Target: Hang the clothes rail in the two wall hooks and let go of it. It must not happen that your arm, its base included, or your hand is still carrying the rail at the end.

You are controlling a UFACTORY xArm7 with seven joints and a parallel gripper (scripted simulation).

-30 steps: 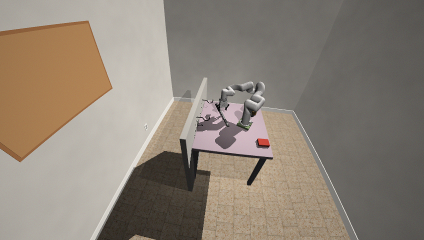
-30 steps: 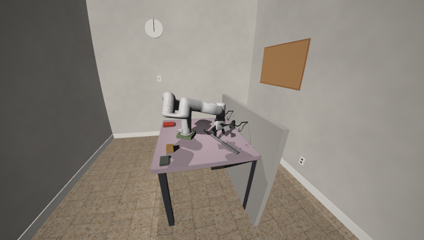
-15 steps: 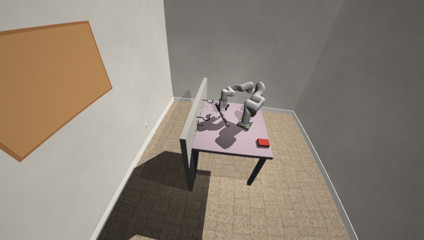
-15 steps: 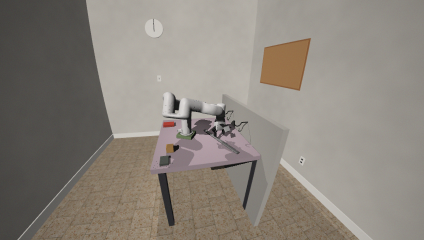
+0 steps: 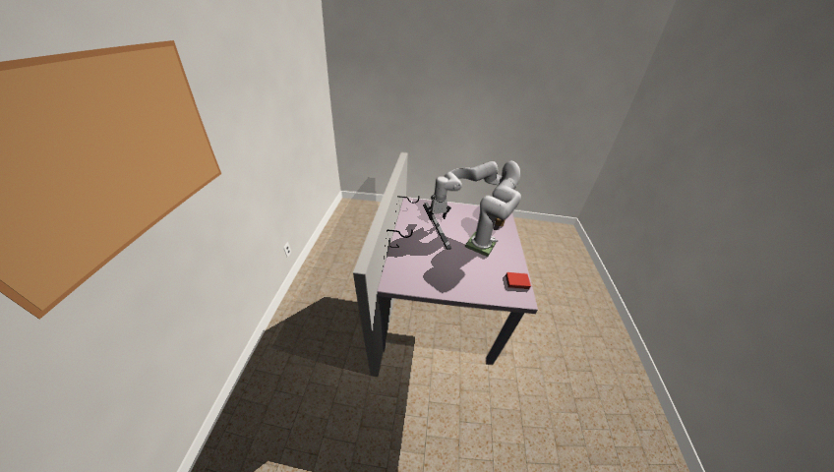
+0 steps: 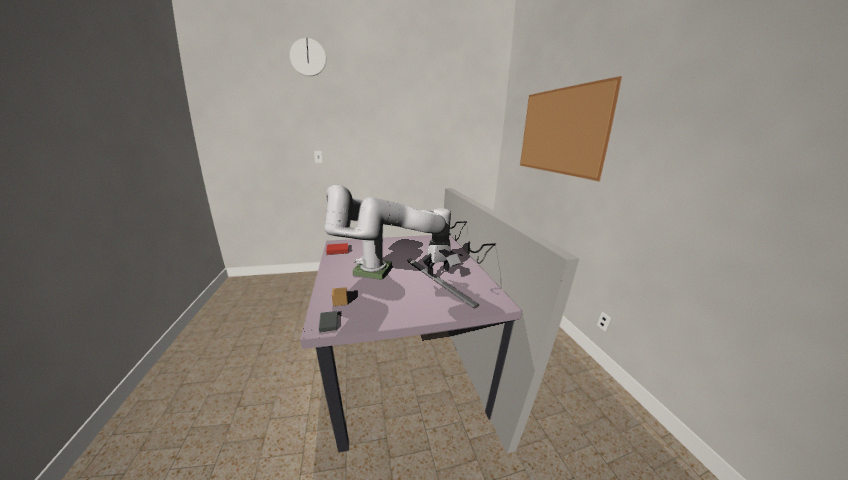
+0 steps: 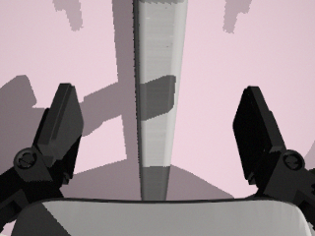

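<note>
My hand is 5 cm above the grey clothes rail. The rest, counted from my hand: grey wall panel 30 cm ahead, 28 cm below, 14 cm to the left; then orange cube 44 cm behind, 6 cm to the right, 3 cm below; then dark block 48 cm behind, 18 cm to the right, 5 cm below.
</note>
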